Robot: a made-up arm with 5 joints. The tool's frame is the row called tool.
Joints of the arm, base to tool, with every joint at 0 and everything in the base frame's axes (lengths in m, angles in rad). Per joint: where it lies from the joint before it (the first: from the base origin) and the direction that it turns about. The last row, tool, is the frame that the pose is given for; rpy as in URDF.
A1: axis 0 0 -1 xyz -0.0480 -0.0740 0.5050
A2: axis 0 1 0 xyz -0.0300 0.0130 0.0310
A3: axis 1 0 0 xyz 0.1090 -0.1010 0.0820
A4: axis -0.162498 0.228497 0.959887 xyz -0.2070 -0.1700 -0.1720
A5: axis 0 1 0 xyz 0.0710 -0.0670 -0.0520
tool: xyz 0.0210 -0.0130 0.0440 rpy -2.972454 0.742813 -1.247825
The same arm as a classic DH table. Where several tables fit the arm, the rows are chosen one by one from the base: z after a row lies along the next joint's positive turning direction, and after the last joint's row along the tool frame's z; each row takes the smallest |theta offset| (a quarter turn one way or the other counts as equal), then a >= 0, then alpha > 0; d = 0 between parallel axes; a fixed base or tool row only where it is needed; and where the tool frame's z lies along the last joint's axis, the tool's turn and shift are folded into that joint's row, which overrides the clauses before.
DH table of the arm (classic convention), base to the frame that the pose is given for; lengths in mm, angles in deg. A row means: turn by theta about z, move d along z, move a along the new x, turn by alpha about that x. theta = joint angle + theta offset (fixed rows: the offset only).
base (fixed): a -88.2; alpha 180; d 0; theta offset 57.03
A1: a -30; alpha 90; d -536; theta offset 57.03
A2: a 82; alpha -90; d -88; theta offset -90
A3: a 125.5; alpha 99.35; d -132; theta offset 76.61
A4: a 61.3; alpha -76.79; d -274.3; theta offset 87.78
A5: a 17.8; alpha -46.71; d -22.4; theta offset 13.7
tool (fixed): a 0; alpha 0; d -62.4; theta offset 73.65

